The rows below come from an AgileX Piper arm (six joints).
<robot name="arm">
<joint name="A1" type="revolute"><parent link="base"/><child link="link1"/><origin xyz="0 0 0.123"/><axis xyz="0 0 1"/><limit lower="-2.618" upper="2.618"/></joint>
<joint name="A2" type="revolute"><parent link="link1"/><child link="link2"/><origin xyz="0 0 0"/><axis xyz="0 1 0"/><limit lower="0" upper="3.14"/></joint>
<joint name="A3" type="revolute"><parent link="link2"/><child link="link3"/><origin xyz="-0.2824 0 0.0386"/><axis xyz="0 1 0"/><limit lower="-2.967" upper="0"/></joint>
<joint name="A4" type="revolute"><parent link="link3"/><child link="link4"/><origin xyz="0.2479 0 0.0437"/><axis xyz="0.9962 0 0.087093"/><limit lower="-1.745" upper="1.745"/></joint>
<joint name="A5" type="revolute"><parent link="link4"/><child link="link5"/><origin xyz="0 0 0"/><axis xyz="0 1 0"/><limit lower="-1.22" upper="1.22"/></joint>
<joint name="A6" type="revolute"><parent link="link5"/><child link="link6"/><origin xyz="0.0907 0 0.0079"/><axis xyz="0.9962 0 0.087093"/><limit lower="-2.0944" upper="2.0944"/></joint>
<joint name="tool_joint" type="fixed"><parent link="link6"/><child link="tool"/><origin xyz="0 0 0" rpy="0 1.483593 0"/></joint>
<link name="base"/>
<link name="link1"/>
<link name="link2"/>
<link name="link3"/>
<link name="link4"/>
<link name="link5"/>
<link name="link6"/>
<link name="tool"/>
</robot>
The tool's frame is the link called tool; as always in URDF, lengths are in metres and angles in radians.
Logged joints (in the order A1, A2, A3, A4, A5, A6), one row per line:
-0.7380, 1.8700, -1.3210, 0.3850, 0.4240, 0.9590
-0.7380, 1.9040, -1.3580, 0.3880, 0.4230, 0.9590
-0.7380, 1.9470, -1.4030, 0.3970, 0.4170, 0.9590
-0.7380, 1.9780, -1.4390, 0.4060, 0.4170, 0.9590
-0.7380, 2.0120, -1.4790, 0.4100, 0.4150, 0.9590
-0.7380, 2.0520, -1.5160, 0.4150, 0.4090, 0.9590
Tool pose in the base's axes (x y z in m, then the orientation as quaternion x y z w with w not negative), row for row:
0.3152, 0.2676, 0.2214, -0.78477, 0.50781, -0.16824, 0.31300
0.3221, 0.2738, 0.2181, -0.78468, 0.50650, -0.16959, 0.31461
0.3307, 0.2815, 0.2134, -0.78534, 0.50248, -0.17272, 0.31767
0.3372, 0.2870, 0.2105, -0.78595, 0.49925, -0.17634, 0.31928
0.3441, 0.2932, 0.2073, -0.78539, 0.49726, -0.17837, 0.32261
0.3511, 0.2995, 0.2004, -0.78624, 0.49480, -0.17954, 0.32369
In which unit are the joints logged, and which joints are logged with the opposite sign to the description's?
The joints are logged in radians. Opposite sign: A1, A4, A6.
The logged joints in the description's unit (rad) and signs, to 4 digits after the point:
0.7380, 1.8700, -1.3210, -0.3850, 0.4240, -0.9590
0.7380, 1.9040, -1.3580, -0.3880, 0.4230, -0.9590
0.7380, 1.9470, -1.4030, -0.3970, 0.4170, -0.9590
0.7380, 1.9780, -1.4390, -0.4060, 0.4170, -0.9590
0.7380, 2.0120, -1.4790, -0.4100, 0.4150, -0.9590
0.7380, 2.0520, -1.5160, -0.4150, 0.4090, -0.9590

